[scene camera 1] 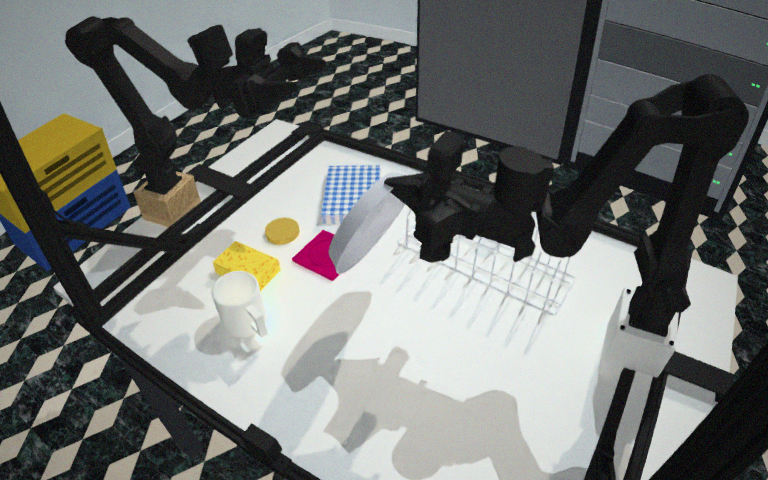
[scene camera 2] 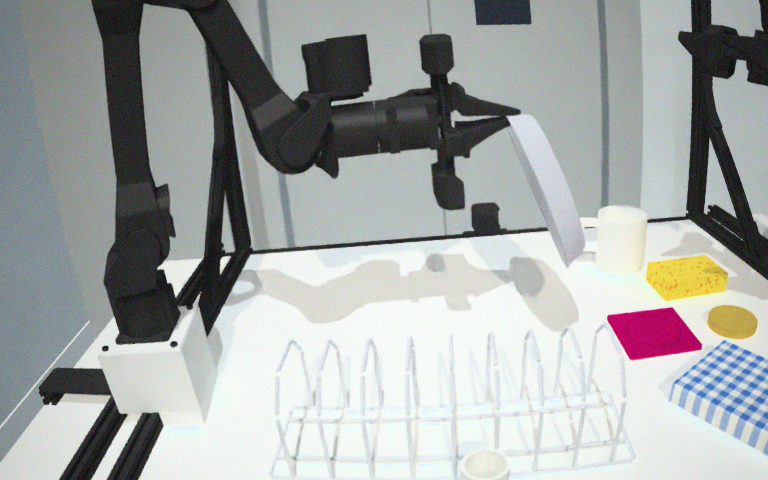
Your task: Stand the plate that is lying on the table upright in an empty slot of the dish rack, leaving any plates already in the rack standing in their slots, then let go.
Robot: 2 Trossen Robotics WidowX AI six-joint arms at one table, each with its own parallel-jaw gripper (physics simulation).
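Places are measured from the left arm's base along level axes (x ahead, y left, z up), in centimetres.
Pixels of known places: left gripper, between the fingertips: [scene camera 1: 312, 74] [scene camera 2: 704, 38]; right gripper, between the fingertips: [scene camera 1: 385, 182] [scene camera 2: 520, 114]; left arm's base, origin of its link: [scene camera 1: 163, 183]; right arm's base, origin of its link: [scene camera 1: 649, 316] [scene camera 2: 148, 328].
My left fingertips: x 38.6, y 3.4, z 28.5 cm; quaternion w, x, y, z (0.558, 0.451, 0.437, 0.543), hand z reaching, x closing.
Note:
Ahead of a thing's pixels: the offset from my left fingertips to its top centre. "spot": to the spot under its first point.
The light grey plate {dx +14.1, dy -11.2, dz -9.1 cm} [scene camera 1: 365, 229] [scene camera 2: 546, 186] is in the air, steeply tilted, its upper rim between the fingertips of my right gripper [scene camera 1: 391, 184] [scene camera 2: 512, 115], which is shut on it. In scene camera 2 the plate hangs beyond the rack, left of the mug. The white wire dish rack {dx +30.6, dy +5.7, dz -25.4 cm} [scene camera 1: 556, 310] [scene camera 2: 451, 384] stands on the table; no plate shows in its slots. My right gripper hides part of the rack in scene camera 1. My left gripper [scene camera 1: 309, 75] is open and empty, high beyond the table's back left; it shows partly in scene camera 2.
A white mug {spot: dx -2.3, dy -26.8, dz -28.5 cm} [scene camera 1: 240, 308] [scene camera 2: 621, 240], yellow sponge {dx -11.1, dy -13.3, dz -33.2 cm} [scene camera 1: 246, 264] [scene camera 2: 687, 277], ochre disc {dx -10.3, dy -1.0, dz -35.0 cm} [scene camera 1: 282, 230] [scene camera 2: 732, 321], magenta square {spot: dx +0.3, dy -5.6, dz -35.4 cm} [scene camera 1: 317, 257] [scene camera 2: 654, 333] and blue checked cloth {dx -1.4, dy +14.9, dz -33.7 cm} [scene camera 1: 348, 189] [scene camera 2: 727, 390] lie beside the rack. A small white cup {dx +30.7, dy +16.0, dz -29.9 cm} [scene camera 2: 485, 466] stands by the rack's near side in scene camera 2.

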